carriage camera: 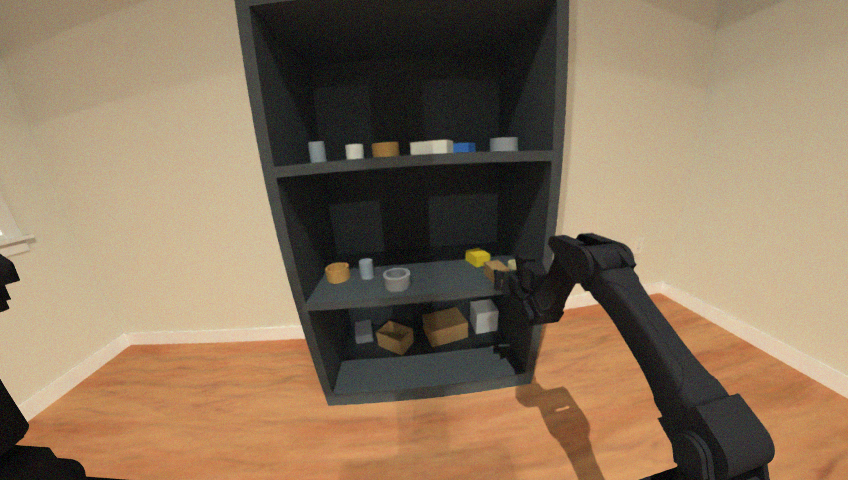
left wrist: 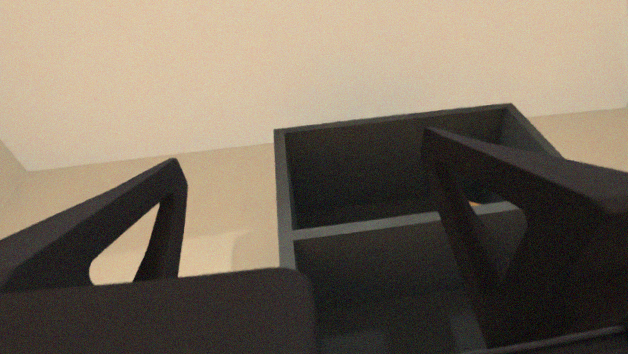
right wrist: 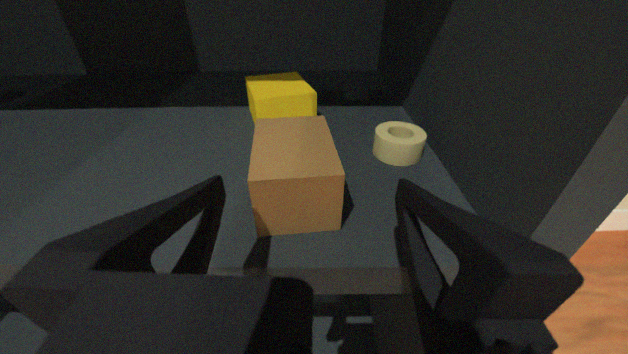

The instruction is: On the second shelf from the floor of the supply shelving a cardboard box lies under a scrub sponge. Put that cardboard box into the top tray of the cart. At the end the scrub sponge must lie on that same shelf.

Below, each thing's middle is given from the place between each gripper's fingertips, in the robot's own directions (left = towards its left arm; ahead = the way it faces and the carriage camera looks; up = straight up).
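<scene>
Yellow scrub sponge (right wrist: 278, 95), from my right hand: 220 mm ahead, 40 mm to the left, 40 mm below. Cardboard box (right wrist: 296, 181), from my right hand: 70 mm ahead, 10 mm to the left, 40 mm below.
Yellow scrub sponge, from my left hand: 86 cm ahead, 63 cm to the right, 46 cm below. My left hand: 70 cm short of the cardboard box, 65 cm to the left of it, 46 cm above it.
</scene>
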